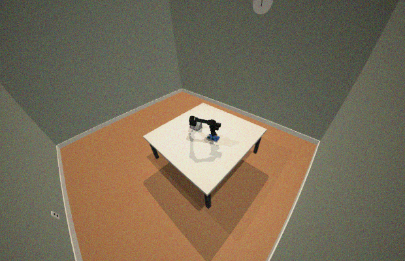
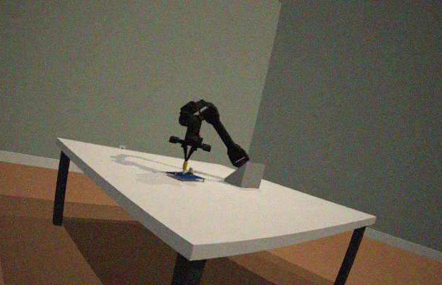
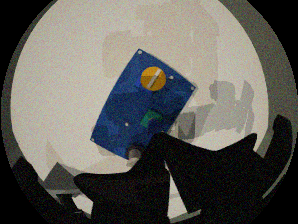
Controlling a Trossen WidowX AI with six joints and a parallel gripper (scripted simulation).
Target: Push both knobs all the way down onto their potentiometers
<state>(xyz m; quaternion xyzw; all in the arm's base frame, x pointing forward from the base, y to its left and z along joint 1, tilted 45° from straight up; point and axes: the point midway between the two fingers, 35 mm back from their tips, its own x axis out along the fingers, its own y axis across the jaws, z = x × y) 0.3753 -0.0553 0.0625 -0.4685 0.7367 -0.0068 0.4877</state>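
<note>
The yellow knob lies 4 cm ahead of my gripper tip and 4 cm to the left of it.
</note>
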